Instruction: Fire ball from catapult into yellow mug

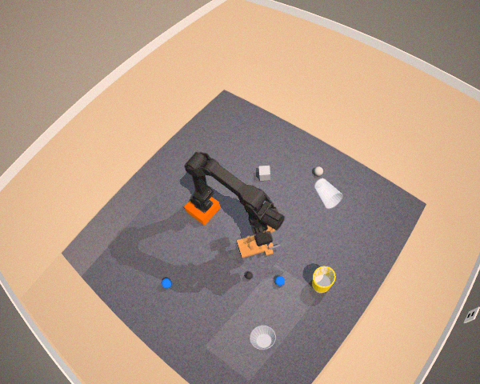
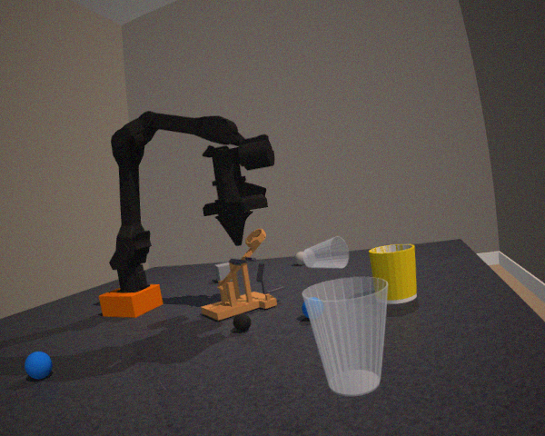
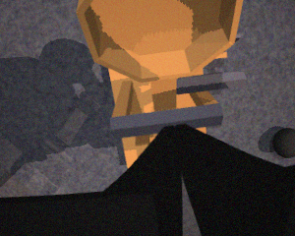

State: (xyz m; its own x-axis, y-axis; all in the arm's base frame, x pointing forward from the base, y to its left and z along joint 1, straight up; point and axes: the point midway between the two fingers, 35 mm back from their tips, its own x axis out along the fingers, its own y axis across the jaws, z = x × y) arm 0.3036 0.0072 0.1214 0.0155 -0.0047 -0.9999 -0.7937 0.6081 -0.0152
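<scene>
Now: the wooden catapult 20 mm ahead of my gripper tip and 60 mm below it. The rest, counted from my gripper tip: black ball 50 mm ahead, 150 mm to the right, 120 mm below; then yellow mug 320 mm ahead, 10 mm to the right, 110 mm below; then grey cube 180 mm behind, 290 mm to the left, 110 mm below.
</scene>
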